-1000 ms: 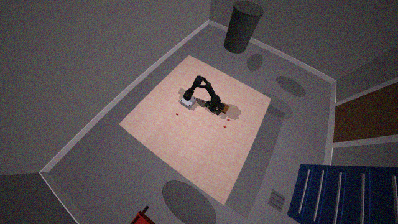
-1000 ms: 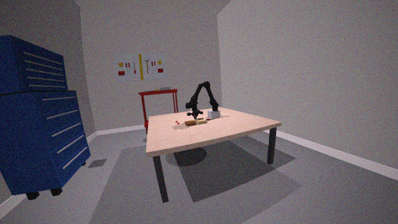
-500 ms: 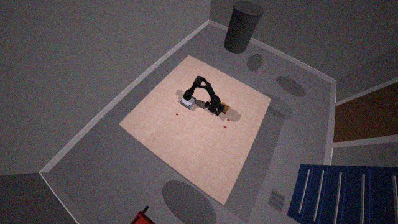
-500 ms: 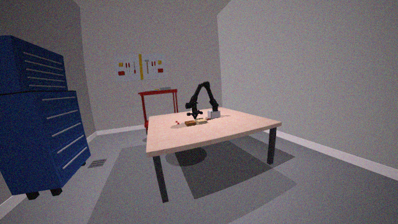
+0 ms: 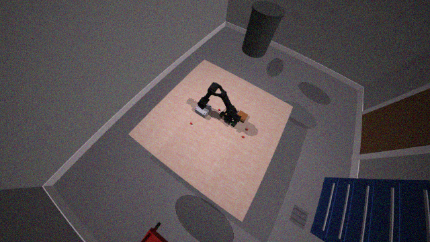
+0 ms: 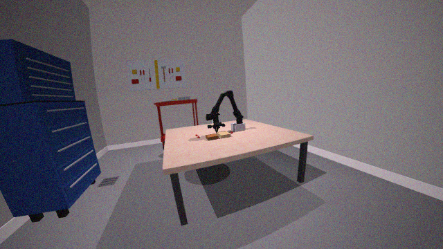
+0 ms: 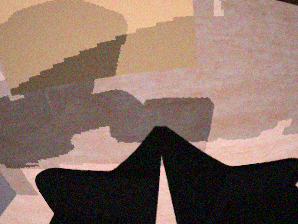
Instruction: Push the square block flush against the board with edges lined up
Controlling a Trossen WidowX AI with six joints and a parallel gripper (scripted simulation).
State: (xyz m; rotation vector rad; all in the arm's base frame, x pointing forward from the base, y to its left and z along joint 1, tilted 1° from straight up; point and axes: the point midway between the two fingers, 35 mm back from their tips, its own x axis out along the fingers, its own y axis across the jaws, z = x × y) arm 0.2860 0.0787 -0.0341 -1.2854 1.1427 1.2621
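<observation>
Now: gripper tip 6 cm past the pale tan flat piece, 11 cm to the right of it and 1 cm below it. Round my gripper tip: square block 7 cm ahead, 16 cm to the left, 1 cm above.
</observation>
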